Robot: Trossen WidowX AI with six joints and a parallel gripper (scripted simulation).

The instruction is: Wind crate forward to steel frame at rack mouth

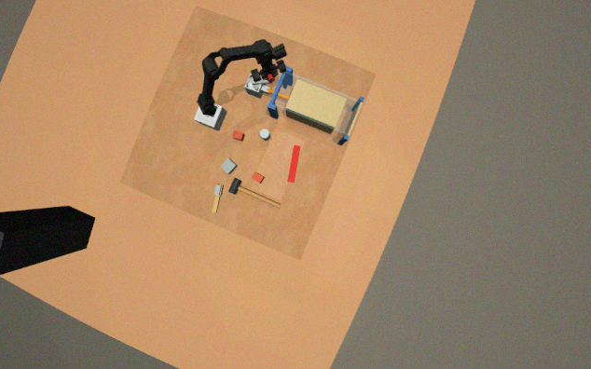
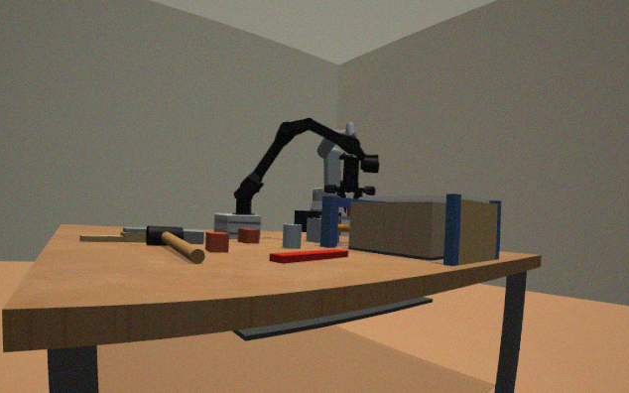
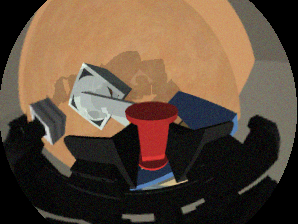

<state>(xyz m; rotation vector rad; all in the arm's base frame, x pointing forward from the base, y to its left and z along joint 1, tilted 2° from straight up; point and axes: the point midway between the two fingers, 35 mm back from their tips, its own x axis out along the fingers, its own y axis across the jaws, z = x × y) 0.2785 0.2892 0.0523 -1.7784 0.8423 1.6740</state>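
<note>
Now: gripper tip 30 mm past the winch handle, 20 mm to the left of it and 10 mm above it. The rest, counted from my gripper tip: red knob: 20 mm above; then clear-panelled cubby: 310 mm ahead, 50 mm to the right; then grey hand winch: 110 mm behind, 80 mm below, 50 mm to the right.
</note>
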